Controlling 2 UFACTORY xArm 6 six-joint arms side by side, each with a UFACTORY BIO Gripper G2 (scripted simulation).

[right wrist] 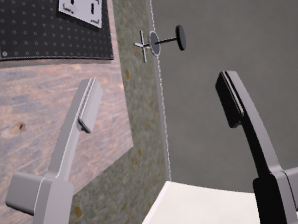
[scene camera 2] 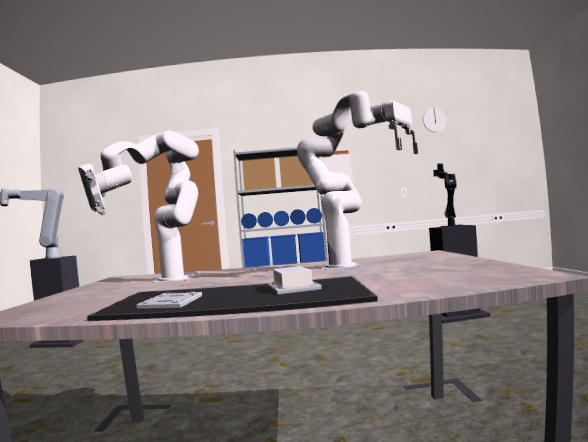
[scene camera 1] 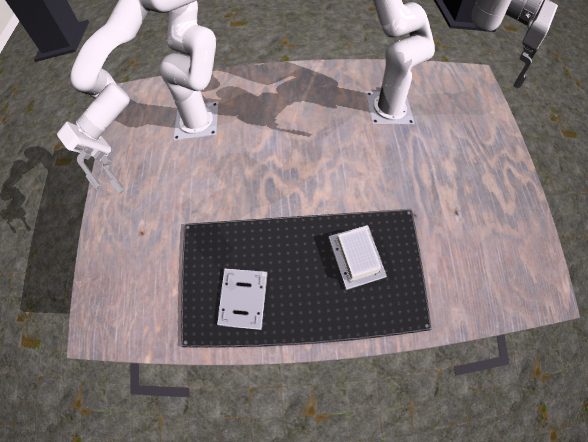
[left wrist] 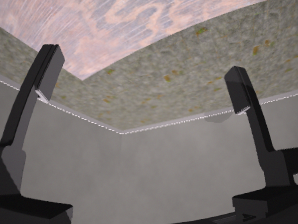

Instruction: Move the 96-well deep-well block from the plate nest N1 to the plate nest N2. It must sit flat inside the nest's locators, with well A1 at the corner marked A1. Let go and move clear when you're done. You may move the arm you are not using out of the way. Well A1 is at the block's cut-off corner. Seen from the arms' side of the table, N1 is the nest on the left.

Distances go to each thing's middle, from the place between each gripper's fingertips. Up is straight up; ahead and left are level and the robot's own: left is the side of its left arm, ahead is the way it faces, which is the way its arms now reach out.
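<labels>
My left hand is far above the white deep-well block (scene camera 1: 360,259), far to the left of it and far short of it.
From my right hand, the white deep-well block is a fair way ahead, and it is also far below that hand and far to the left of it.
</labels>
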